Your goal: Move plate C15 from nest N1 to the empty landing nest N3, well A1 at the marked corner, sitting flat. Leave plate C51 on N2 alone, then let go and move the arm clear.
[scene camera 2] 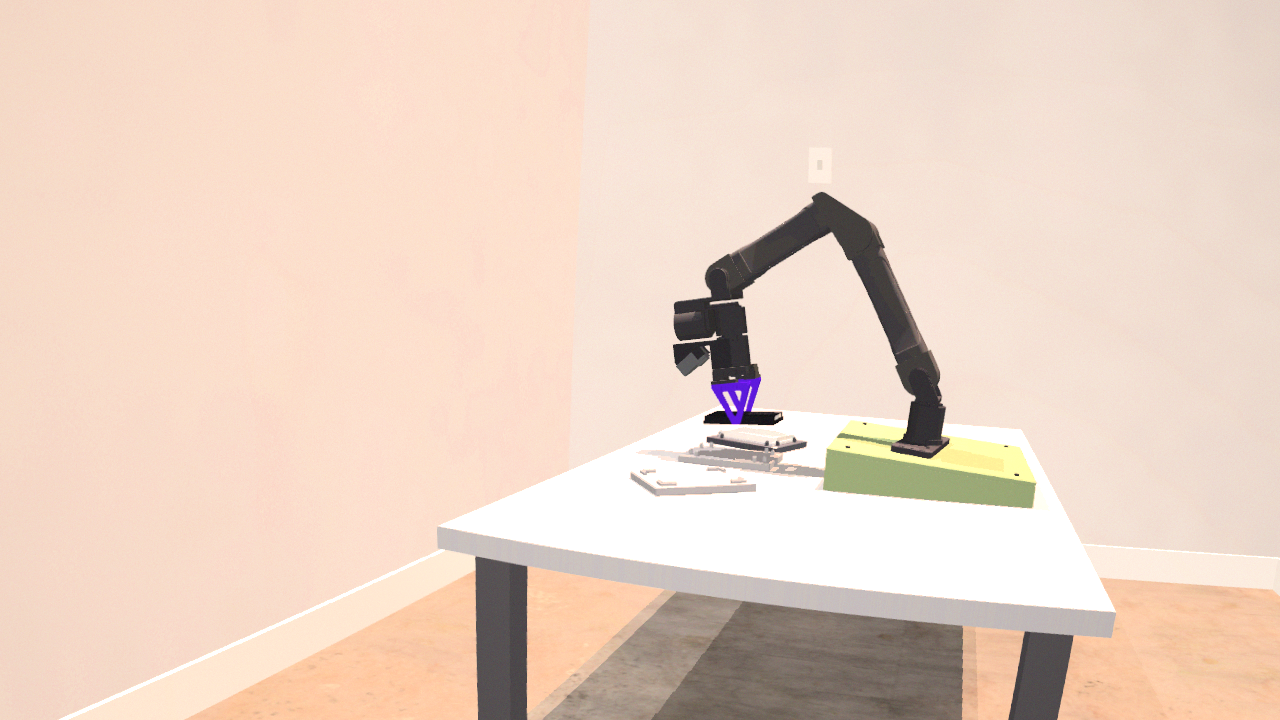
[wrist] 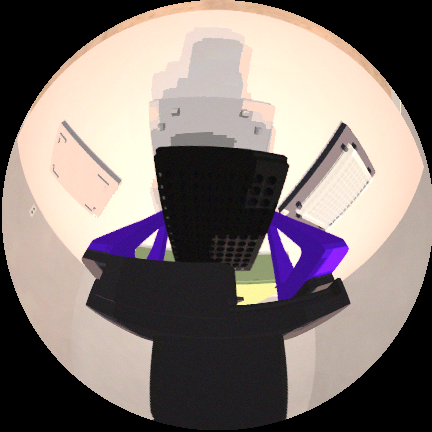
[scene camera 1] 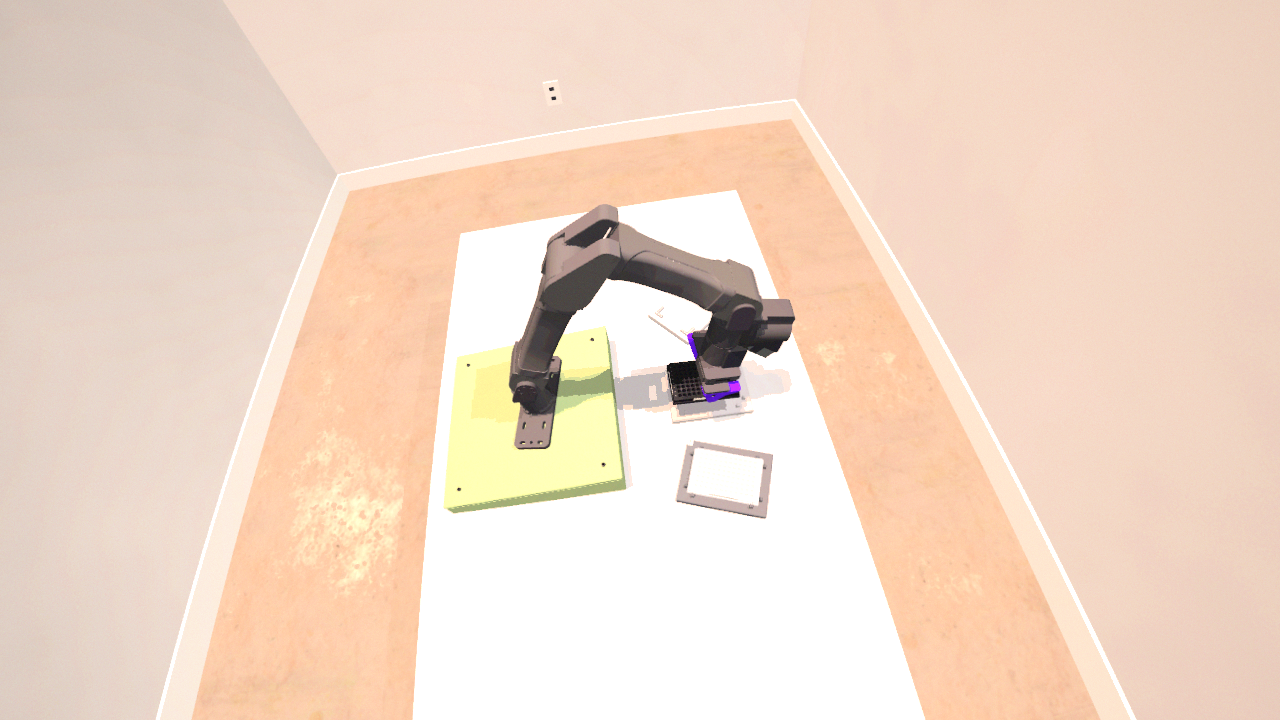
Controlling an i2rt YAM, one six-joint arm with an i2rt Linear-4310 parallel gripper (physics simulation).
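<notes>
Black plate C15 is between the purple fingers of my gripper, which is shut on it by its two long sides. It looks about level and hangs a little above the light middle nest, apart from it. The white plate, C51, lies in the dark nest. No nest labels or A1 mark are readable. The arm and plate hide part of the middle nest.
A light nest with corner brackets lies on the other side of the middle nest from the dark one. The arm's green base block stands on the white table.
</notes>
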